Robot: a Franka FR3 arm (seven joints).
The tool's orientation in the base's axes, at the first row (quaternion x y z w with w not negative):
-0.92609, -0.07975, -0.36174, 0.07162
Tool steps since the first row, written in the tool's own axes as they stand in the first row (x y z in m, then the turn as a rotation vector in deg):
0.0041, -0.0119, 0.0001, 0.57, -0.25, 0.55
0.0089, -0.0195, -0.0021, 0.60, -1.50, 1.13
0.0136, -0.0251, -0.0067, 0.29, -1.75, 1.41
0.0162, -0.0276, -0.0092, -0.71, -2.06, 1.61
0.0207, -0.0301, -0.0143, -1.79, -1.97, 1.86
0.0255, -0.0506, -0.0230, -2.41, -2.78, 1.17
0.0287, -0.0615, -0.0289, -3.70, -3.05, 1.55
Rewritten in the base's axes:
0.0007, 0.0120, 0.0036, 0.73, 0.40, 0.01
0.0012, 0.0195, 0.0091, 0.88, 1.74, -0.30
0.0004, 0.0246, 0.0160, 0.79, 2.01, -0.70
0.0002, 0.0268, 0.0198, 0.13, 2.25, -1.50
-0.0004, 0.0287, 0.0268, -0.47, 2.11, -2.43
-0.0067, 0.0475, 0.0379, -1.53, 2.71, -2.29
-0.0105, 0.0573, 0.0452, -2.27, 2.92, -3.42

